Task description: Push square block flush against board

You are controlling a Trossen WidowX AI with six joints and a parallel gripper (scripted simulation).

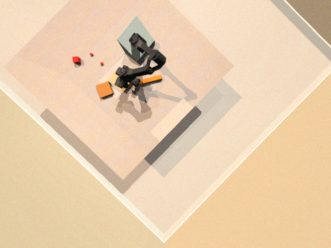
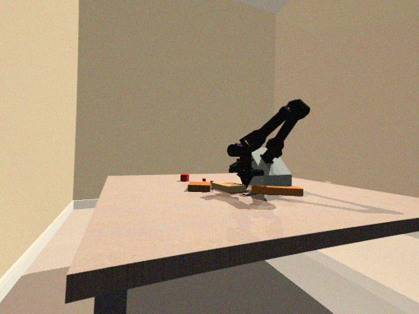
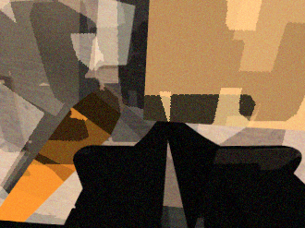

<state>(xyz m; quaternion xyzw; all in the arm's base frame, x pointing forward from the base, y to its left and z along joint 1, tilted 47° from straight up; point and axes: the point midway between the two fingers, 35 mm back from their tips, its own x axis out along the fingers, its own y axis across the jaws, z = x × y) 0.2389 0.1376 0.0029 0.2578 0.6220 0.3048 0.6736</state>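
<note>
My gripper tip is now 6 cm short of the tan block, 5 cm to the left of it and 1 cm below it. The rest, counted from my gripper tip: orange square block 19 cm ahead, 11 cm to the right, 1 cm above; then orange board 8 cm behind, 12 cm to the left, 1 cm above; then red cube 13 cm ahead, 42 cm to the right, 1 cm above.
</note>
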